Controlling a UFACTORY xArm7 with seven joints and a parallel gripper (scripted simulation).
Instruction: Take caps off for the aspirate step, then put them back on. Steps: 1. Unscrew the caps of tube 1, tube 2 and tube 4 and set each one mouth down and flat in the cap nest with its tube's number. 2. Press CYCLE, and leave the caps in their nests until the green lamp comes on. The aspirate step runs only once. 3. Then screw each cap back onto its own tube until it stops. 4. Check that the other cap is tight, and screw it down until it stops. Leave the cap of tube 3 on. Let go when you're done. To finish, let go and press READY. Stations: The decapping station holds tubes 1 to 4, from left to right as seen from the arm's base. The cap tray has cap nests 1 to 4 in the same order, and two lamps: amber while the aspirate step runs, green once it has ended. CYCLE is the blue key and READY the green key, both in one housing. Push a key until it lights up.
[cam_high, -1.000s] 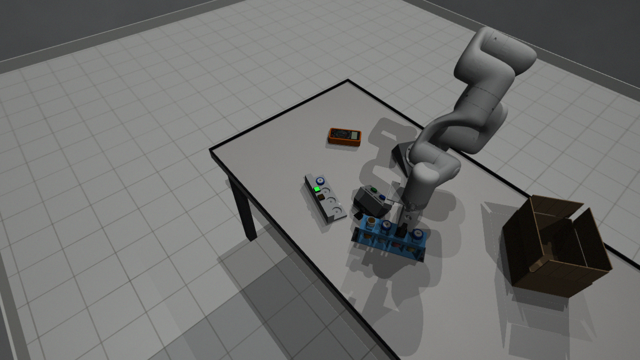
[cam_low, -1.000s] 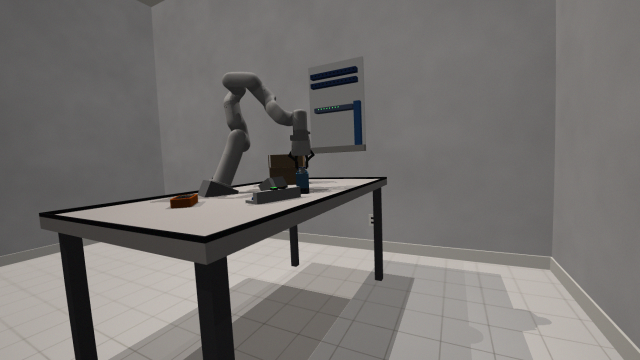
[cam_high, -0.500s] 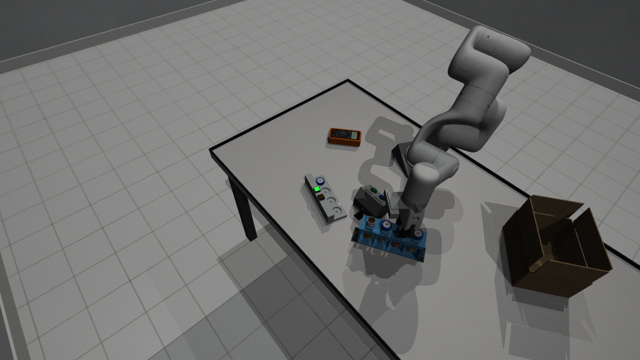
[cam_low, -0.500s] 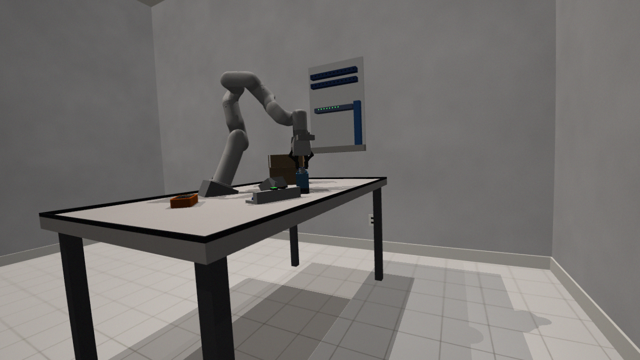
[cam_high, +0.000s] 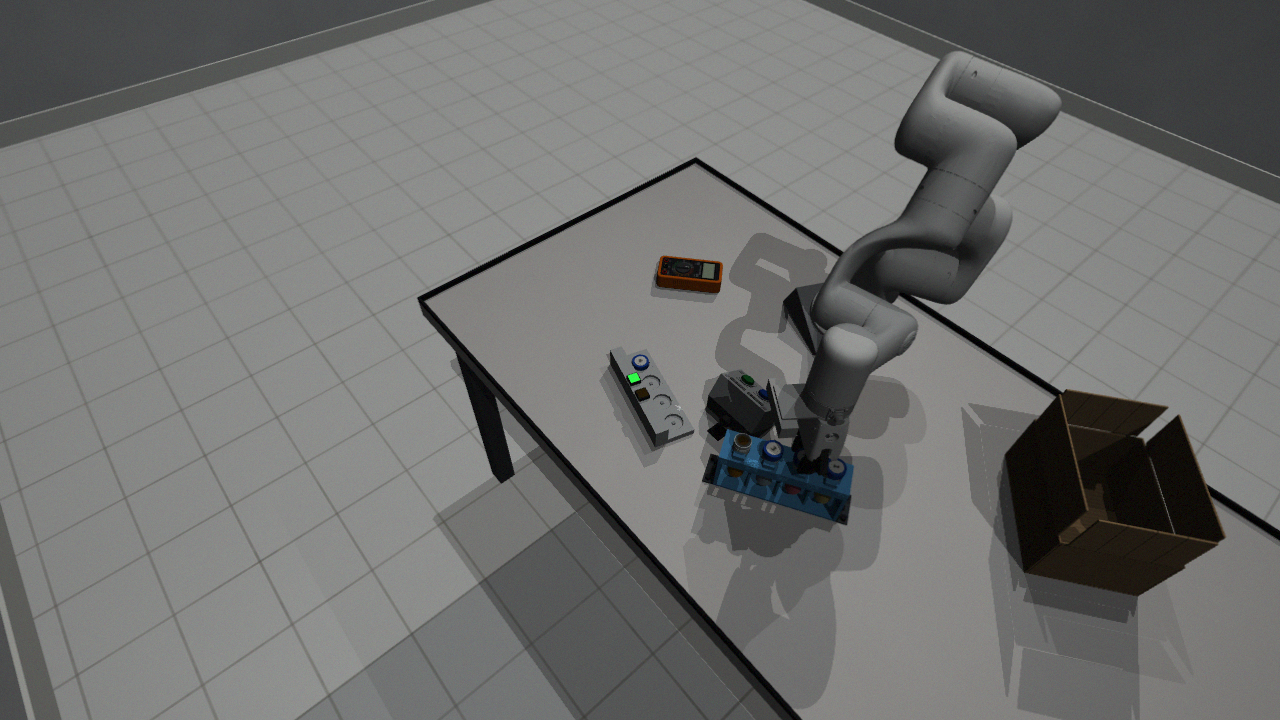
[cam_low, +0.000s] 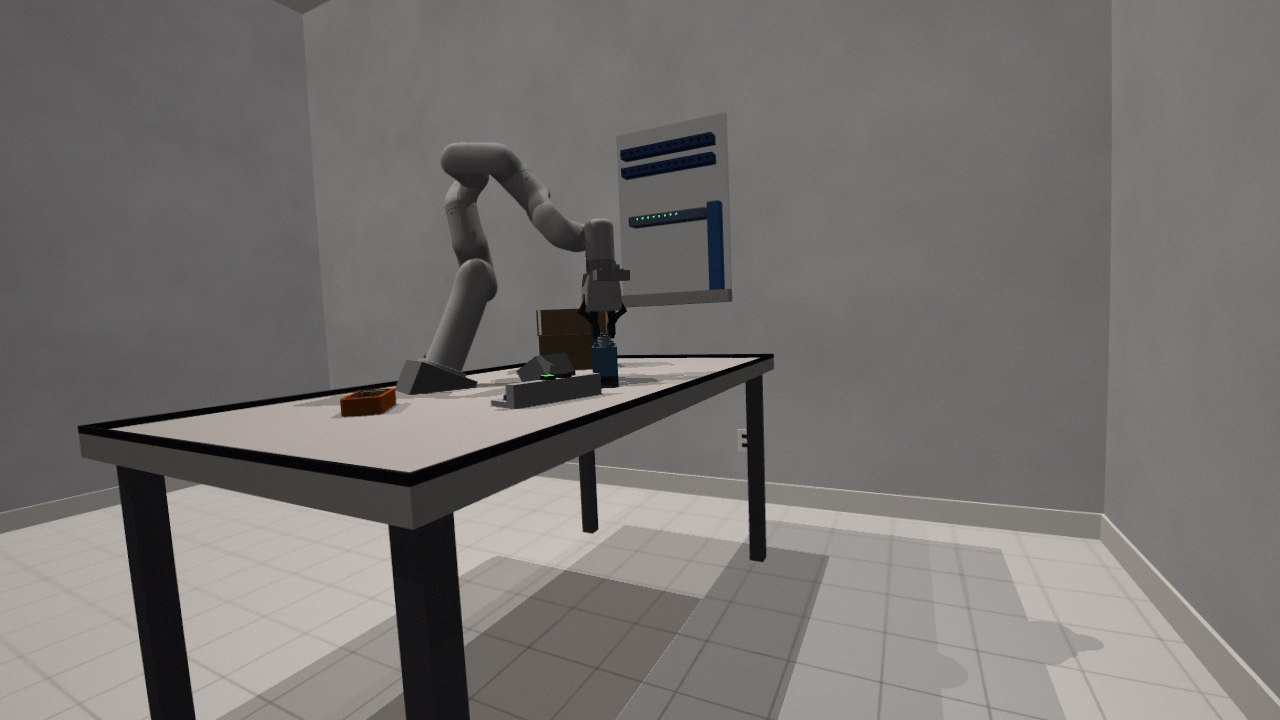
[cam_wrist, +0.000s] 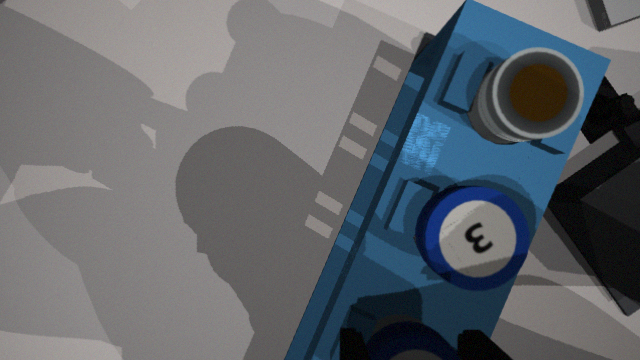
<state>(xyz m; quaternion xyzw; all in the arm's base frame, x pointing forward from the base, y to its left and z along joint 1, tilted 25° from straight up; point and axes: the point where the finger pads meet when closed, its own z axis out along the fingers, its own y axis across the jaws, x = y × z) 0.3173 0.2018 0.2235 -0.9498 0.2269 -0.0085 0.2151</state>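
Now: the cap 2 10 mm below my hand. Also, from my hand: cap 3: 40 mm to the right, 30 mm ahead, 20 mm below; blue key: 170 mm to the right, 60 mm below, 50 mm behind; cap 1: 40 mm to the left, 40 mm behind, 20 mm below.
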